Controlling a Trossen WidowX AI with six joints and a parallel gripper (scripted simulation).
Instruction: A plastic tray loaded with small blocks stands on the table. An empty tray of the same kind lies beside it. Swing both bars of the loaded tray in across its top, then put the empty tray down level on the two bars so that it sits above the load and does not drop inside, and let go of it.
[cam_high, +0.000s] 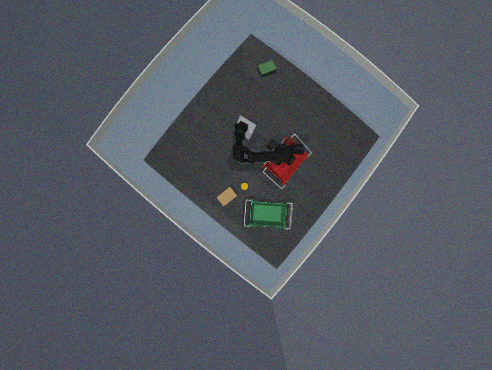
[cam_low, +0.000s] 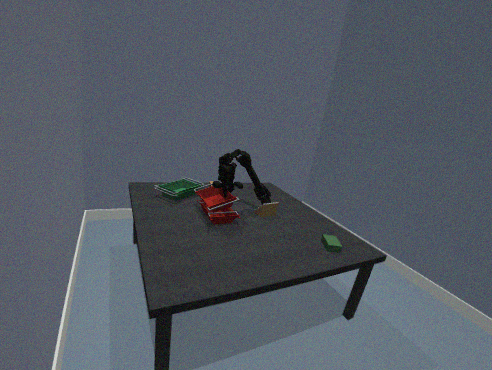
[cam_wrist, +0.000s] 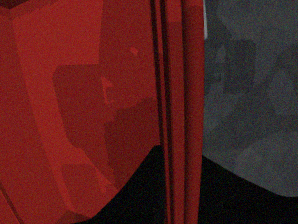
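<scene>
My gripper tip is 7 cm short of the red tray, 1 cm to the left of it and 1 cm below it. Also, from my gripper tip: green block 37 cm behind, 57 cm to the left, 10 cm below; tan block 17 cm behind, 41 cm to the right, 9 cm below; yellow piece 10 cm behind, 29 cm to the right, 11 cm below.
</scene>
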